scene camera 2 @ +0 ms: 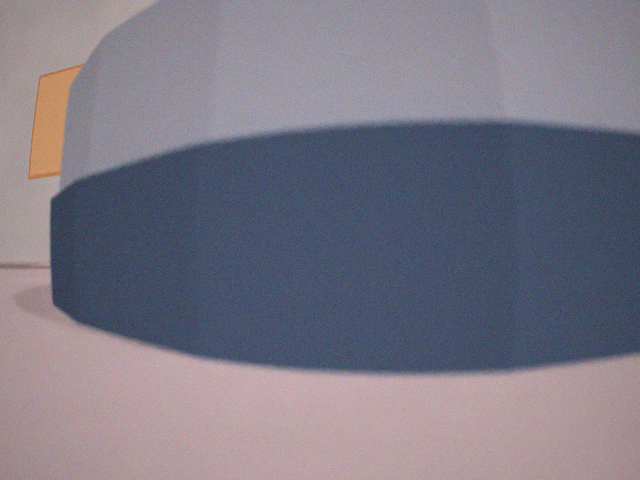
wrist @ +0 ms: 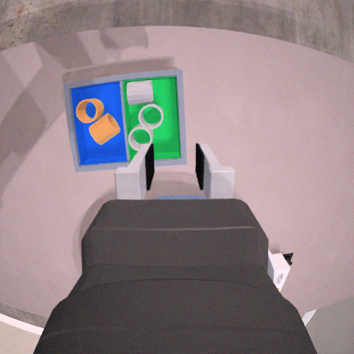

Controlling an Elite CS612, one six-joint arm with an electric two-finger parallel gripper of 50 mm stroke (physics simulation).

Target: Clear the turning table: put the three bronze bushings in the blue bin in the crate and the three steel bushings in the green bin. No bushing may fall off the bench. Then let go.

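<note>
My gripper [wrist: 174, 157] is open and empty, over the front right edge of the grey crate [wrist: 181, 110] in the wrist view. In the crate's green bin [wrist: 167, 100] are three steel bushings: one [wrist: 139, 92] lies on its side at the back, one [wrist: 140, 116] shows its round opening in the middle, and one [wrist: 130, 139] shows its opening near the front, close to my left finger. In the blue bin [wrist: 102, 156] are two bronze bushings, one [wrist: 90, 101] with its opening showing and one [wrist: 104, 129] on its side. The third bronze bushing and the turning table's top do not show.
A large rounded body, grey above and dark blue below [scene camera 2: 351, 248], blocks most of the scene camera view. An orange panel [scene camera 2: 49, 124] is partly hidden behind it. In the wrist view a white part with a black tip [wrist: 279, 270] shows beside the gripper body, at the right.
</note>
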